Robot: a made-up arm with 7 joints.
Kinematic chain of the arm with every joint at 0, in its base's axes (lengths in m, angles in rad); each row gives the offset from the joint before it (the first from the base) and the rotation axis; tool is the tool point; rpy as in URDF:
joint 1: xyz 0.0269 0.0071 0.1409 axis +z
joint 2: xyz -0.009 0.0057 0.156 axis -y
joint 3: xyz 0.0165 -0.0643 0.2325 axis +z
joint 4: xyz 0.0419 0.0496 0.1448 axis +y
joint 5: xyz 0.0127 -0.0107 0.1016 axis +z
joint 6: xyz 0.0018 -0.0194 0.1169 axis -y
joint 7: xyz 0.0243 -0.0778 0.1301 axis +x
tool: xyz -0.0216 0.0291 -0.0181 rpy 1.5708 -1.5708 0
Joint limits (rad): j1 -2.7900..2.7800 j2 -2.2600..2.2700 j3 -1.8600..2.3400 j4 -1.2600..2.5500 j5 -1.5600..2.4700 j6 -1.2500..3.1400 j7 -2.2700..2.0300
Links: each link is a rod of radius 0.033 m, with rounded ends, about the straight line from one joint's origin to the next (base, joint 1, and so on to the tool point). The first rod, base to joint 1, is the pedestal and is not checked.
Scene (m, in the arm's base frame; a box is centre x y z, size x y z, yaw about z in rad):
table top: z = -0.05
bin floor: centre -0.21 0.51 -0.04 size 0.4 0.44 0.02 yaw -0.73
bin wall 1: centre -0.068 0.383 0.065 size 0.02 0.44 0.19 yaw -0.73
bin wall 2: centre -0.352 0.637 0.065 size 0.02 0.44 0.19 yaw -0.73
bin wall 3: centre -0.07 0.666 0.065 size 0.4 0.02 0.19 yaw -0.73
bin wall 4: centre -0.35 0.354 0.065 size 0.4 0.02 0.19 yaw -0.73
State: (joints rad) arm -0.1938 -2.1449 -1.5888 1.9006 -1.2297 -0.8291 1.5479
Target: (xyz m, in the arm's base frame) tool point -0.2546 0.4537 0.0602
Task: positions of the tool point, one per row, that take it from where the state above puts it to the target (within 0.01 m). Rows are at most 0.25 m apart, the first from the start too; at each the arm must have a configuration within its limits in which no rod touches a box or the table.
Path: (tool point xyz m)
1: 0.3898 -0.4277 0.2018
2: 0.5547 -0.3268 0.2194
3: 0.6785 -0.1559 0.2787
4: 0.7216 0.0534 0.3817
5: 0.6645 0.2498 0.5185
6: 0.5186 0.3786 0.6685
7: 0.5107 0.4496 0.6142
8: 0.4494 0.5420 0.5351
9: 0.3190 0.6238 0.4489
10: 0.1297 0.6533 0.3731
11: -0.0803 0.5983 0.3204
12: -0.2546 0.4537 0.2956
13: -0.2601 0.4660 0.1807
14: -0.2546 0.4537 0.0602

